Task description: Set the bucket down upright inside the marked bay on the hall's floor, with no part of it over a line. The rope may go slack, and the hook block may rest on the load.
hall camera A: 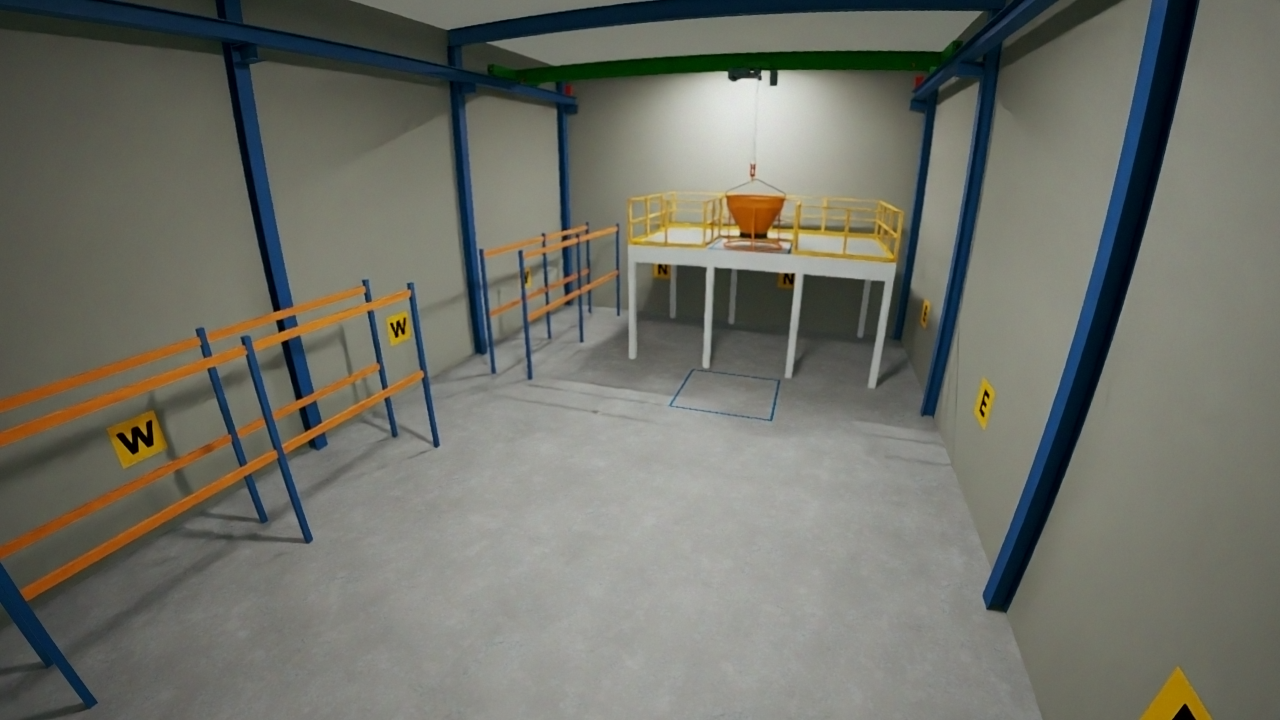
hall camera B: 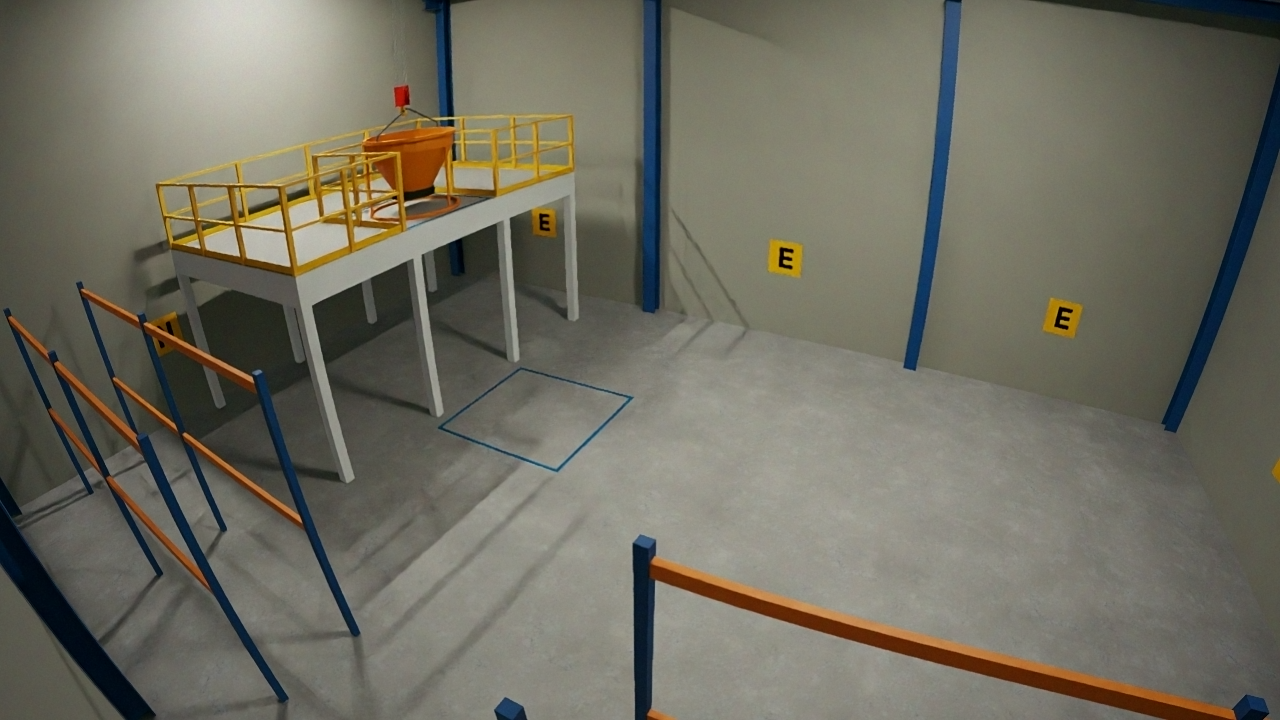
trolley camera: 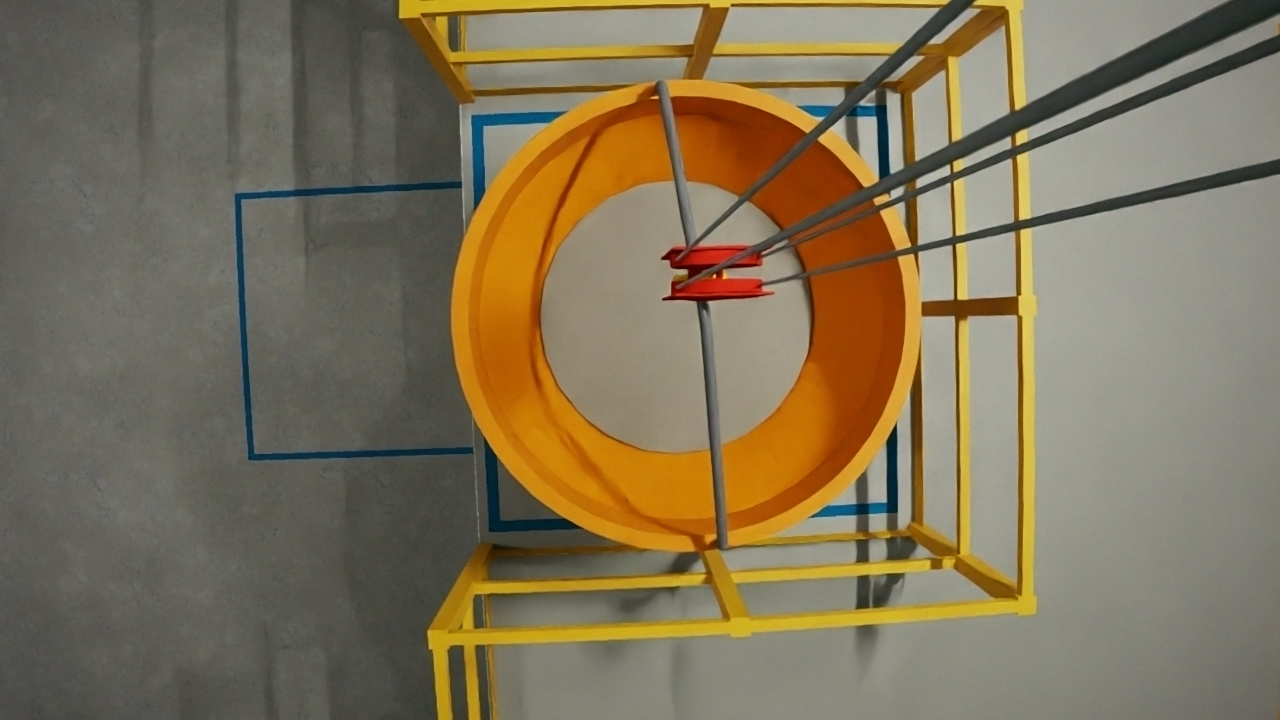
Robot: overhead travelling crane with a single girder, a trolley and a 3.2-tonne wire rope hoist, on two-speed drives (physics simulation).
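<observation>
The orange bucket (hall camera A: pixel 755 214) (hall camera B: pixel 416 156) (trolley camera: pixel 854 340) is upright at the gap in the railings of the raised platform (hall camera A: pixel 671 256) (hall camera B: pixel 358 266), over a blue-outlined area on its deck. Whether its base ring touches the deck I cannot tell. My red hook block (hall camera A: pixel 752 170) (hall camera B: pixel 401 95) (trolley camera: pixel 716 288) is above the bucket, its hook in the bucket's bail, and the ropes look straight. The marked bay, a blue outline (hall camera A: pixel 720 412) (hall camera B: pixel 594 433) (trolley camera: pixel 244 326), lies on the hall floor in front of the platform; the platform hides part of it in the trolley camera.
Yellow railings (trolley camera: pixel 1026 447) stand close around the bucket on three sides. White legs carry the platform. Blue and orange racks (hall camera A: pixel 525 313) (hall camera B: pixel 284 443) stand along the west wall; another rack (hall camera A: pixel 429 402) (hall camera B: pixel 895 629) stands nearer. The green girder (hall camera A: pixel 644 64) spans overhead.
</observation>
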